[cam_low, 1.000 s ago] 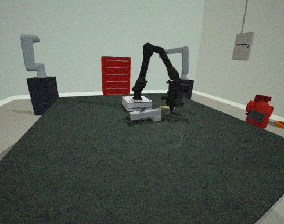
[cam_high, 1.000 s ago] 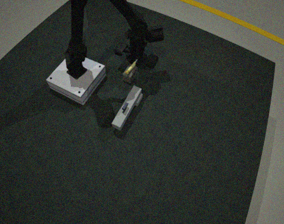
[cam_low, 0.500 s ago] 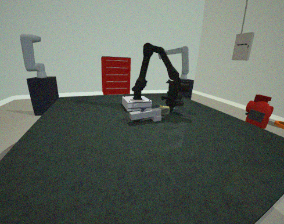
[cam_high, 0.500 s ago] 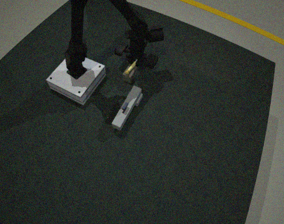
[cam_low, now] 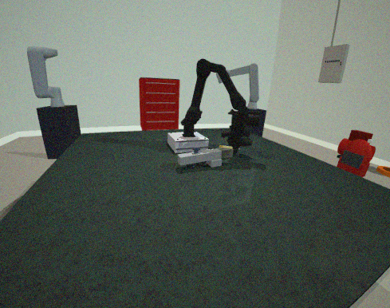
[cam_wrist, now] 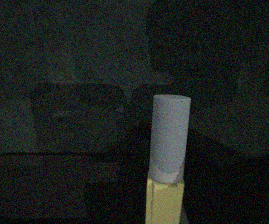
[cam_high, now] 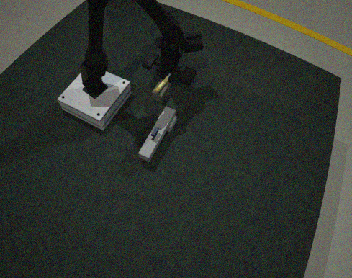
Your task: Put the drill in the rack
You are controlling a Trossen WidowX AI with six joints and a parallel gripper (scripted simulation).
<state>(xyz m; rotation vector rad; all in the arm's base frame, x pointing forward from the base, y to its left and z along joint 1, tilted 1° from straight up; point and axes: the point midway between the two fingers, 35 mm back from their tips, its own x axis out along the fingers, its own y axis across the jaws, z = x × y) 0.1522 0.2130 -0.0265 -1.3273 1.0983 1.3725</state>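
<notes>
The drill lies 40 mm to the right of my gripper tip and 40 mm above it. The rest, counted from my gripper tip: grey housing 110 mm ahead, 200 mm to the right, 30 mm above; then key 120 mm ahead, 230 mm to the right, 50 mm above; then rack 10 mm ahead, 50 mm to the right, 10 mm above.
</notes>
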